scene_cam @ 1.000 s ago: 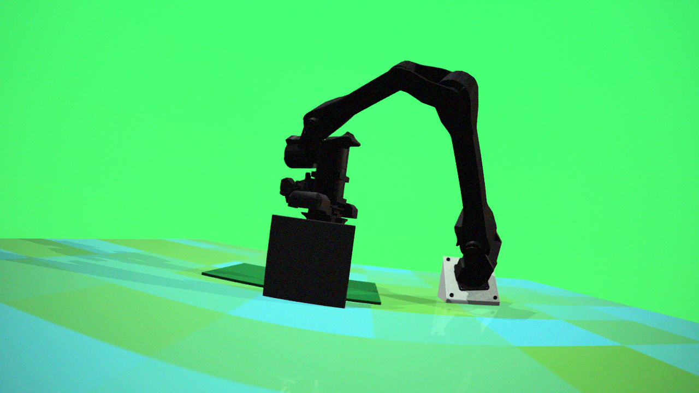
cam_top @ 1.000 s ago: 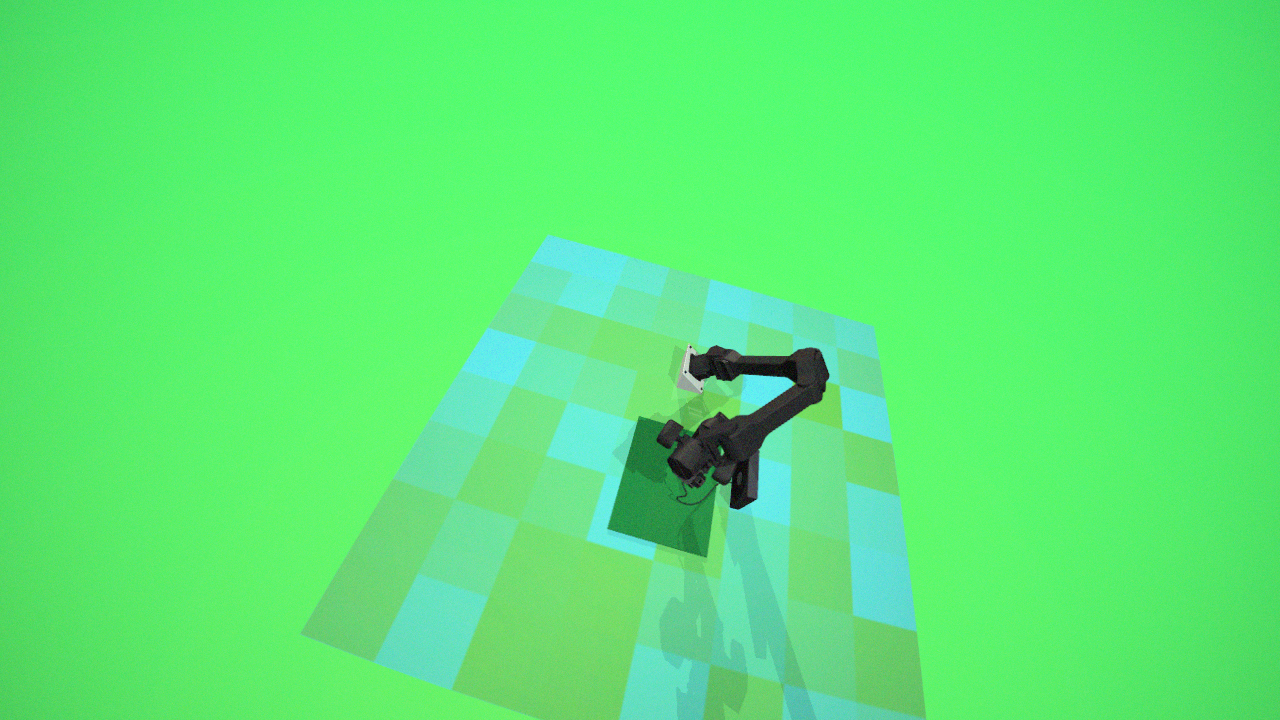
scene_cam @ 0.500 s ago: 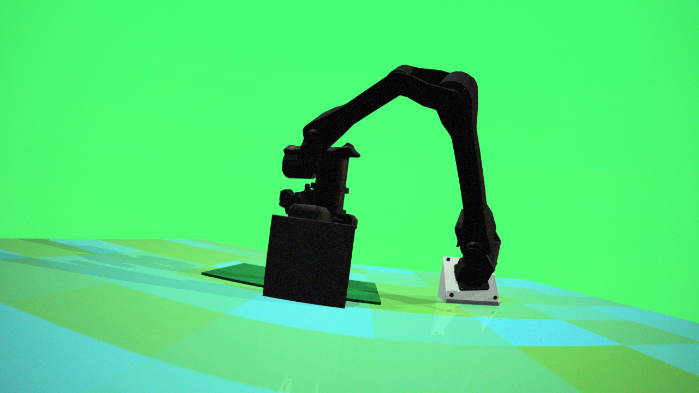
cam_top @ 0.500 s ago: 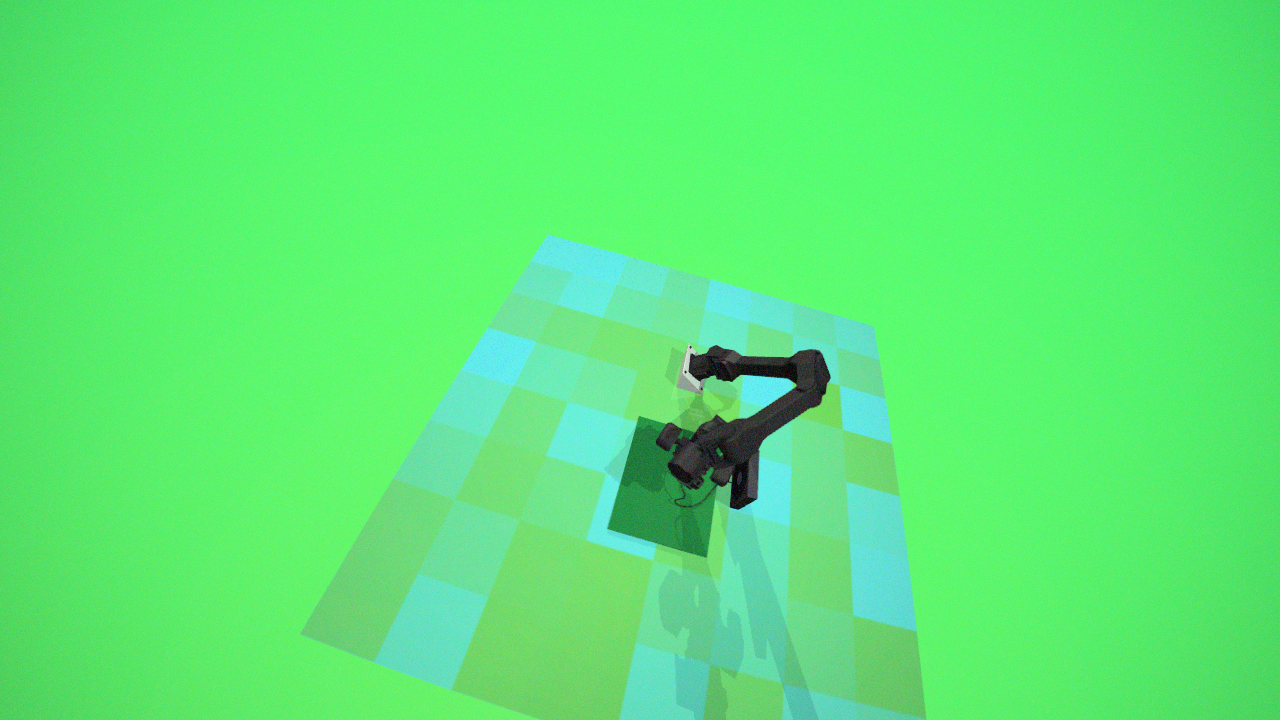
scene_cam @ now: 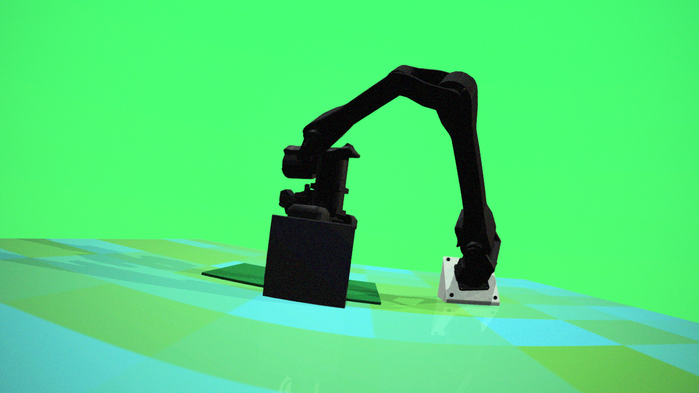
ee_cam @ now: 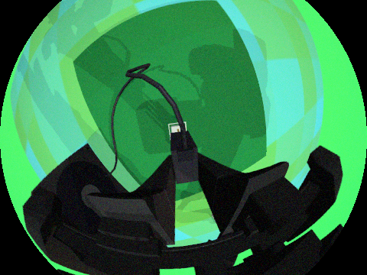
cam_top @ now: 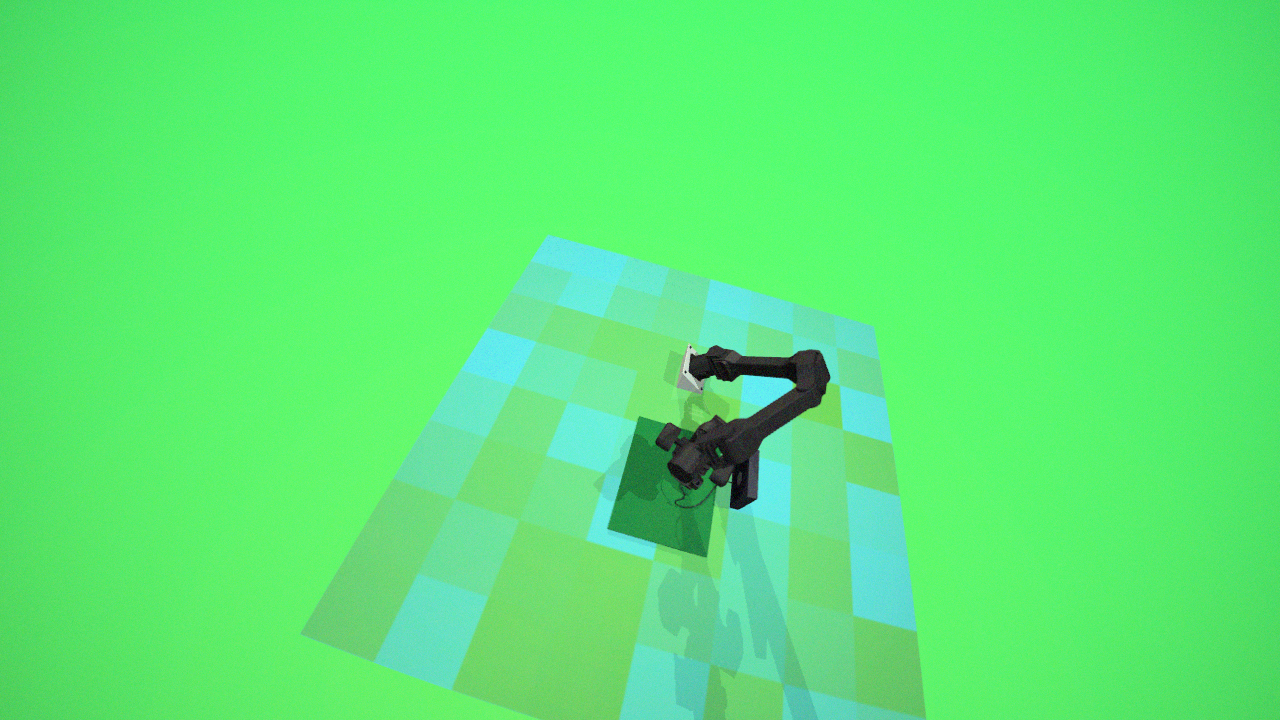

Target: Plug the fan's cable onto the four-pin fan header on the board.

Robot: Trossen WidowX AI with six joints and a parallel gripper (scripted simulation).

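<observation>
The white four-pin header is 1 cm ahead of my gripper tip and 4 cm below it. The rest, counted from my gripper tip: black fan (2 cm ahead, 14 cm to the left, 2 cm above); then dark green board (4 cm ahead, 3 cm to the right, 6 cm below); then black plug (1 cm ahead, 1 cm above).
</observation>
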